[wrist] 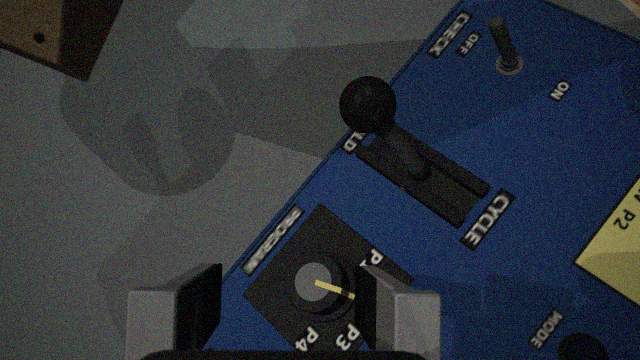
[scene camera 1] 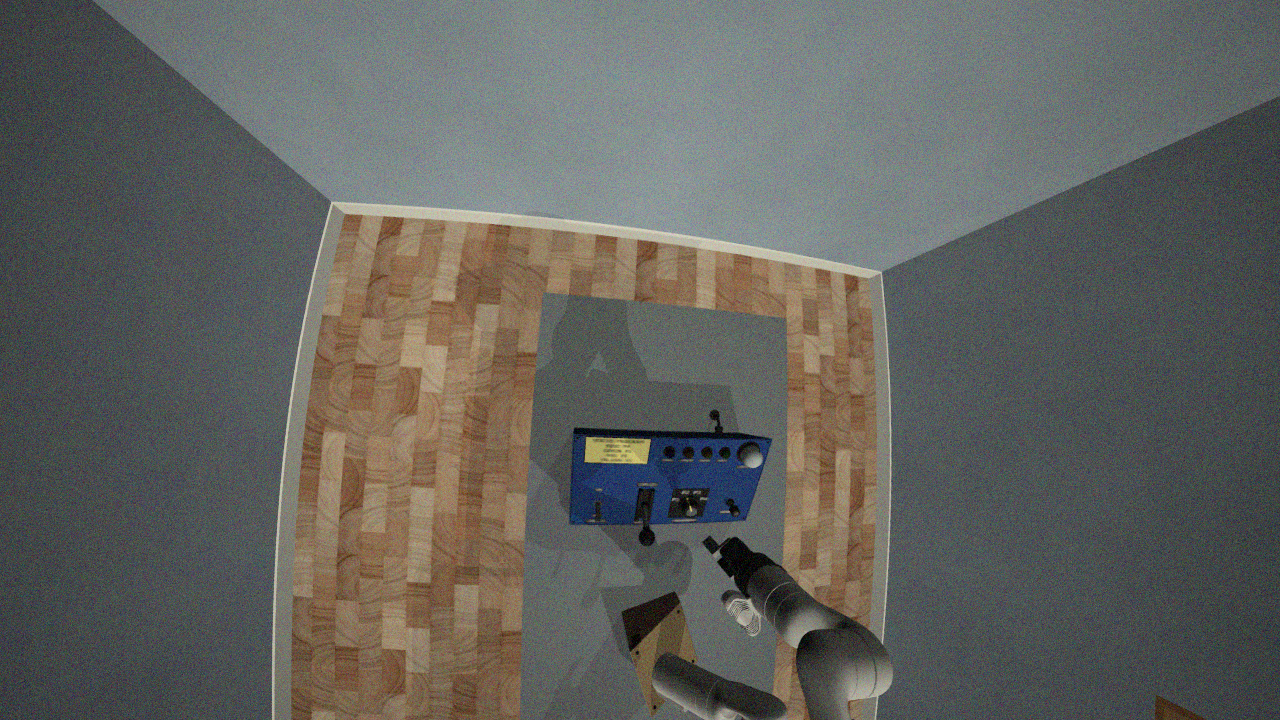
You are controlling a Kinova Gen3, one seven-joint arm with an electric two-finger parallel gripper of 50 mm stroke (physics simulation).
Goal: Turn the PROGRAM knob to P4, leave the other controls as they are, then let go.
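Where they show: gripper, fingertip midpoint: (wrist: pixel 288 293) (scene camera 1: pixel 714 549); arm's base at its link origin: (scene camera 1: pixel 664 671).
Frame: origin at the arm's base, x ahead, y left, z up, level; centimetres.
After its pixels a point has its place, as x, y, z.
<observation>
The PROGRAM knob (scene camera 1: pixel 689 506) @(44.4, -6.2, 0.8) (wrist: pixel 313 281) @(42.6, -7.1, 0.0) is round with a grey cap, on a black square plate on the blue panel (scene camera 1: pixel 617 483) @(51.0, 12.1, 0.0) (wrist: pixel 525 145) @(49.6, 11.2, -0.6). In the wrist view its yellow pointer line aims right, between the P1 label (wrist: pixel 372 257) @(45.5, -3.0, -2.1) and the P3 label (wrist: pixel 347 337) @(47.4, -8.9, -1.0), toward a spot hidden by the right finger. The P4 label (wrist: pixel 306 340) @(45.2, -11.1, -2.0) shows below the knob. My gripper (scene camera 1: pixel 718 546) @(39.8, -6.4, 16.5) (wrist: pixel 288 293) @(39.8, -6.4, 16.5) is open and empty. In the scene view it is off the panel's lower edge, right of the knob; in the wrist view the knob appears between the fingers, nearer the right one.
The black ball-ended CYCLE lever (scene camera 1: pixel 646 536) @(38.8, 5.6, 3.9) (wrist: pixel 367 105) @(37.9, 4.6, 4.1) sticks out beside the knob. The CHECK toggle (wrist: pixel 505 47) @(43.8, 16.5, -0.7) stands beyond it. A small black control (scene camera 1: pixel 733 507) @(43.0, -18.6, 0.5) is right of the knob. A white dome (scene camera 1: pixel 750 454) @(58.2, -19.4, 8.4) and a yellow label (scene camera 1: pixel 616 450) @(59.8, 12.8, 4.4) are higher on the panel.
</observation>
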